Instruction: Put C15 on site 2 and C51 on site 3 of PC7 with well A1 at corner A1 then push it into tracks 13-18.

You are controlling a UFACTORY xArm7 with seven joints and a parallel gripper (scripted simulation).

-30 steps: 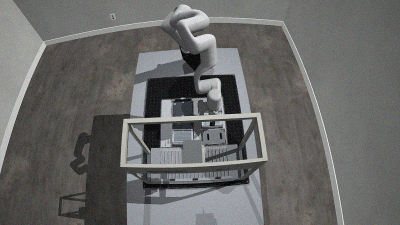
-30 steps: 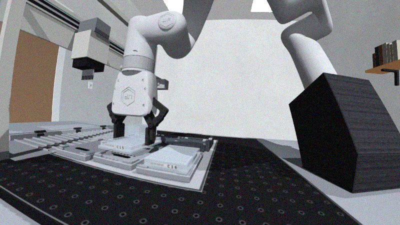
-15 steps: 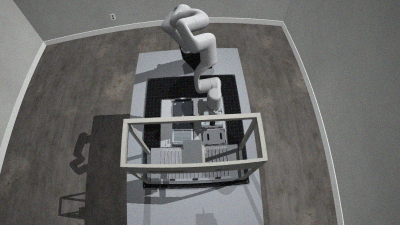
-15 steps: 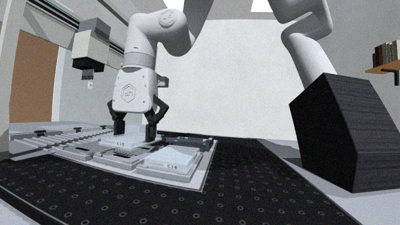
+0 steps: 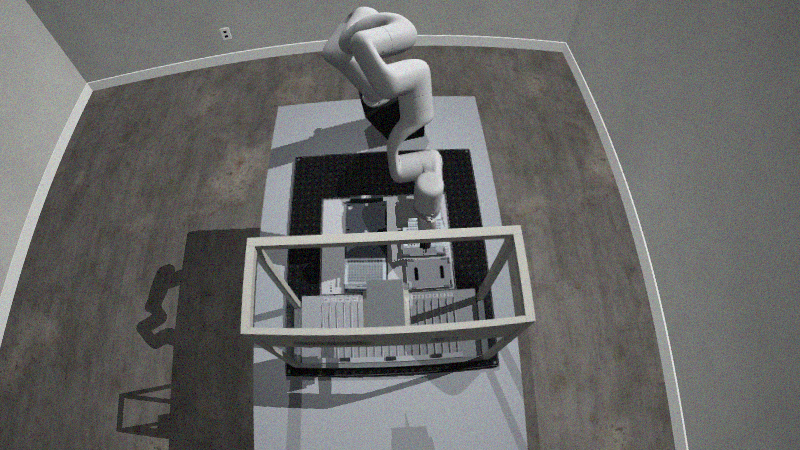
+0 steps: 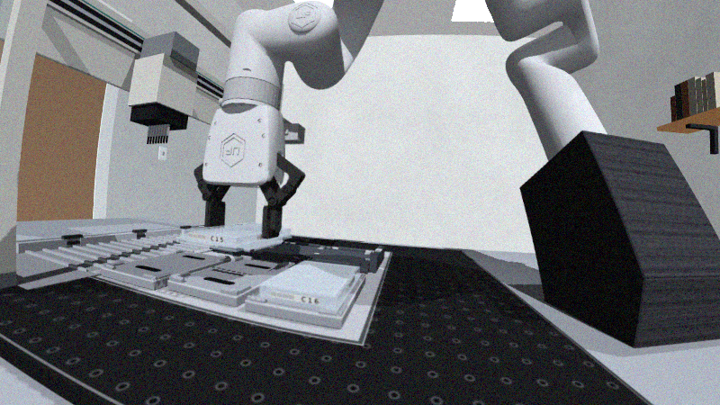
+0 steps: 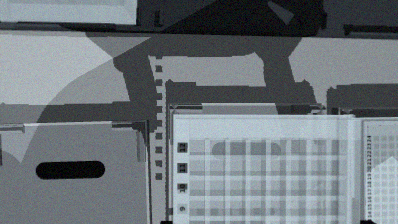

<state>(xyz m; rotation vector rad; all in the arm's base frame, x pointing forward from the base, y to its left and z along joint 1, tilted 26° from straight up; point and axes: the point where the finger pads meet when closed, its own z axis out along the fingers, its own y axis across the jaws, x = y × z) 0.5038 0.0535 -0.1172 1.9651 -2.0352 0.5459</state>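
Now: hand 18 cm to the left of the dark carrier PC7, 6 cm above it and 1 cm past it. Round my hand: nest S2: 7 cm below; then deep-well block C51: 19 cm to the right, 10 cm ahead, 4 cm below; then nest S3: 11 cm ahead, 7 cm below, 1 cm to the left.
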